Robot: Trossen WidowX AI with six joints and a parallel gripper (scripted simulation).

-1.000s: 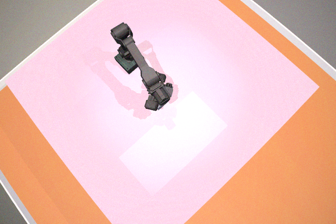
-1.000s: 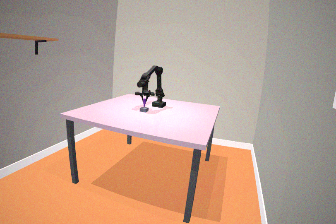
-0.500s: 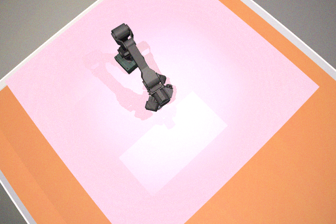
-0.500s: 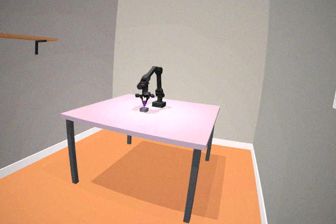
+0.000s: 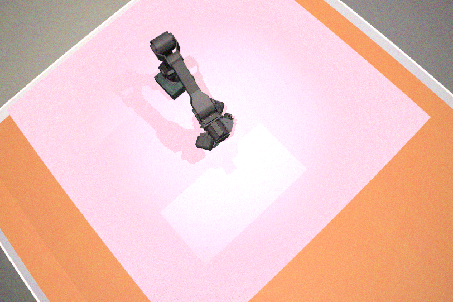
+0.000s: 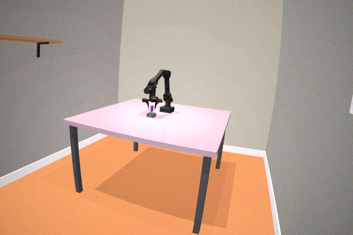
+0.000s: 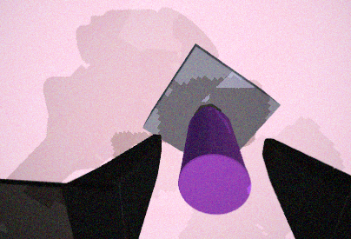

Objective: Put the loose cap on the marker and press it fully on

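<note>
My gripper tip is right at the purple marker. The rest, counted from my gripper tip: purple cap: 1 cm above.
</note>
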